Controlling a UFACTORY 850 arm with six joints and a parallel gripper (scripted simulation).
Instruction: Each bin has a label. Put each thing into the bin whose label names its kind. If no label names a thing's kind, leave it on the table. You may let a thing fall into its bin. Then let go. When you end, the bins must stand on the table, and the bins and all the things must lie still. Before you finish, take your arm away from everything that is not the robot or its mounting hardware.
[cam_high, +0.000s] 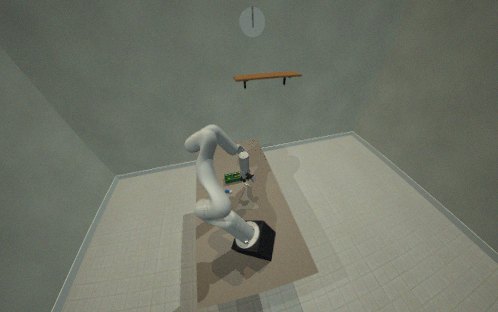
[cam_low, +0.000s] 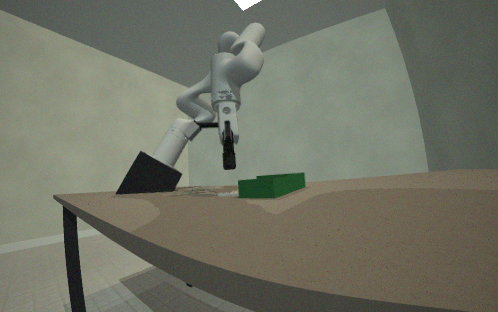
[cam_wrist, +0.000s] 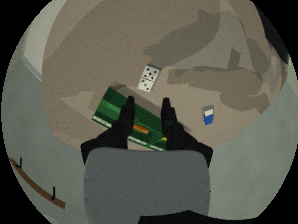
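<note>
The white domino is 10 mm to the right of my hand and 80 mm below it. The rest, counted from my hand: orange battery 110 mm ahead, 70 mm to the left, 80 mm below; yellow die 90 mm ahead, 160 mm to the left, 70 mm below; black battery 70 mm ahead, 70 mm to the left, 80 mm below.
</note>
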